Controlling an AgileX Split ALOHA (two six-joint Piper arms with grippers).
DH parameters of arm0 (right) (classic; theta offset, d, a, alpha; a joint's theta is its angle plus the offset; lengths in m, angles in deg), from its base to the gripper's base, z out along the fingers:
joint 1: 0 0.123 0 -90
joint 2: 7.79 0 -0.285 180
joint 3: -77.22 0 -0.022 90
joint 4: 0 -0.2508 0 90
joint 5: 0 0 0.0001 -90
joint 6: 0 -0.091 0 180
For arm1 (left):
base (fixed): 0 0 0 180
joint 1: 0 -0.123 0 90
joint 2: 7.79 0 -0.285 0
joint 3: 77.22 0 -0.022 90
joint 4: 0 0.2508 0 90
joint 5: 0 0 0.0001 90
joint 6: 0 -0.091 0 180
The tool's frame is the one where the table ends.
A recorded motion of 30 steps. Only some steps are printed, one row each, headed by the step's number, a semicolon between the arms.
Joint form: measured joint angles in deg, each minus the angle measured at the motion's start. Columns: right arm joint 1, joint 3, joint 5, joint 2, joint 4, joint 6; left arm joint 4, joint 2, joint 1, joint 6, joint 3, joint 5.
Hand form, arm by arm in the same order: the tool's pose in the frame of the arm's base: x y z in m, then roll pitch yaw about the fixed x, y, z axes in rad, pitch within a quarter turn. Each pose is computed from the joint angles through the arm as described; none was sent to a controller.
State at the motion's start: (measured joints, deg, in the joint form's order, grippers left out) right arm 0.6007 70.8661 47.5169 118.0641 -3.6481 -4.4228; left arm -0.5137 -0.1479 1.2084 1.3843 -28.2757 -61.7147
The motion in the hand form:
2: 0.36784 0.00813 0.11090 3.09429 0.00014 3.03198; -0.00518 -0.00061 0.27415 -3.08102 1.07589 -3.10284
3: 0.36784 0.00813 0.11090 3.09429 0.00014 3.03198; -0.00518 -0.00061 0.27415 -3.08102 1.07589 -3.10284
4: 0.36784 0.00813 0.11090 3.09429 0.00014 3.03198; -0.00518 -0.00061 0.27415 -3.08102 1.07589 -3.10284
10: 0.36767 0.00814 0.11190 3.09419 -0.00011 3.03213; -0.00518 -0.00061 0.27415 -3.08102 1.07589 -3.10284
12: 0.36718 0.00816 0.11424 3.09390 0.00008 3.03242; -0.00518 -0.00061 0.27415 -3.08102 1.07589 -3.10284
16: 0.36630 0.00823 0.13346 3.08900 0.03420 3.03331; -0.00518 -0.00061 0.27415 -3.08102 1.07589 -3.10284
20: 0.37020 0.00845 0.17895 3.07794 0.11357 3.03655; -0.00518 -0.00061 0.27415 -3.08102 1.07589 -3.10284
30: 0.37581 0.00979 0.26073 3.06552 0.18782 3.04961; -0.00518 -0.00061 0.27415 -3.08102 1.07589 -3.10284
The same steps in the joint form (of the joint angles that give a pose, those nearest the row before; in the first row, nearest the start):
2: 0.00 0.00 0.00 0.00 0.00 0.00; 0.00 0.00 0.00 0.00 0.00 0.00
3: 0.00 0.00 0.00 0.00 0.00 0.00; 0.00 0.00 0.00 0.00 0.00 0.00
4: 0.00 0.00 0.00 0.00 0.00 0.00; 0.00 0.00 0.00 0.00 0.00 0.00
10: 0.00 0.02 0.18 -0.15 0.00 0.00; 0.00 0.00 0.00 0.00 0.00 0.00
12: 0.00 0.02 0.53 -0.51 0.00 0.00; 0.00 0.00 0.00 0.00 0.00 0.00
16: 0.00 0.26 1.67 -3.38 0.00 0.00; 0.00 0.00 0.00 0.00 0.00 0.00
20: 0.00 3.73 5.57 -8.39 0.05 0.00; 0.00 0.00 0.00 0.00 0.00 0.00
30: 0.11 15.60 18.07 -13.30 0.11 0.00; 0.00 0.00 0.00 0.00 0.00 0.00

